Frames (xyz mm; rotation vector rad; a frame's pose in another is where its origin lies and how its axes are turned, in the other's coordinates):
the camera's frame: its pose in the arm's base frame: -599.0 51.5 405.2 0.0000 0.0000 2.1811
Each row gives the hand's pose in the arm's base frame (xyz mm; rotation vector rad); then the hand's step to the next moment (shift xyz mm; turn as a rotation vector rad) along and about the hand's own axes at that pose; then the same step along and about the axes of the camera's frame.
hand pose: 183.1 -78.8 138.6 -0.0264 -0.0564 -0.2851
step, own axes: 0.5 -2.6 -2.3 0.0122 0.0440 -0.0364
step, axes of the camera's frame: -2.1 1.7 -2.2 0.0159 -0.0428 -0.0364
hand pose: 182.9 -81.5 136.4 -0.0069 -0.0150 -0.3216
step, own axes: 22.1 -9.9 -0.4 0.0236 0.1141 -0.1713
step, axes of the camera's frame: -23.6 -5.2 0.0 0.0465 -0.1067 -0.1714
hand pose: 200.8 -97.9 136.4 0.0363 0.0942 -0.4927
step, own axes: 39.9 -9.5 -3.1 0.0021 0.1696 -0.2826
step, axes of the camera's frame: -39.4 -9.3 -7.2 0.1010 -0.1428 -0.2794
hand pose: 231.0 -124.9 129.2 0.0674 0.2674 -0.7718
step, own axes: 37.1 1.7 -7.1 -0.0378 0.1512 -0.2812
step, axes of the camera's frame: -33.1 -7.4 -16.7 0.1351 -0.1180 -0.2668
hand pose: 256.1 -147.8 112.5 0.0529 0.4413 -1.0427
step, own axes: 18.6 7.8 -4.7 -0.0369 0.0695 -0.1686
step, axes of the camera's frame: -15.7 -4.8 -12.6 0.0954 -0.0517 -0.1511
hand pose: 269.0 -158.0 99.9 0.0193 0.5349 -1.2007
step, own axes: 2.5 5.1 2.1 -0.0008 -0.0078 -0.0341
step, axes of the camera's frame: -4.1 -4.4 -0.5 0.0179 0.0121 -0.0275
